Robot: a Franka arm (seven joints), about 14 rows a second.
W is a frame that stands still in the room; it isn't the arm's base.
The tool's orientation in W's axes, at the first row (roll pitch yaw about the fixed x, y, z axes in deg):
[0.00, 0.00, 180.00]
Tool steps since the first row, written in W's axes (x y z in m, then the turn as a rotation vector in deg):
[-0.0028, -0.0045, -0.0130, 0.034, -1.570, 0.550]
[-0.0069, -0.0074, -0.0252, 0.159, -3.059, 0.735]
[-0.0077, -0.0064, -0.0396, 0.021, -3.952, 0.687]
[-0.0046, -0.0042, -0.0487, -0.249, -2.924, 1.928]
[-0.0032, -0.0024, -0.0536, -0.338, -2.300, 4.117]
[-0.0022, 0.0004, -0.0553, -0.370, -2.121, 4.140]
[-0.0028, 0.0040, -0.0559, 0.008, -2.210, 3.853]
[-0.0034, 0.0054, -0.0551, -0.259, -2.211, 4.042]
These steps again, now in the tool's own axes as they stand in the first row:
[0.0028, 0.0045, -0.0130, -0.034, 1.570, 0.550]
[0.0069, 0.0074, -0.0252, -0.159, 3.059, 0.735]
[0.0077, 0.0064, -0.0396, -0.021, 3.952, 0.687]
[0.0046, 0.0042, -0.0487, 0.249, 2.924, 1.928]
[0.0032, 0.0024, -0.0536, 0.338, 2.300, 4.117]
[0.0022, -0.0004, -0.0553, 0.370, 2.121, 4.140]
[0.0028, -0.0040, -0.0559, -0.008, 2.210, 3.853]
[0.0034, -0.0054, -0.0551, 0.259, 2.211, 4.042]

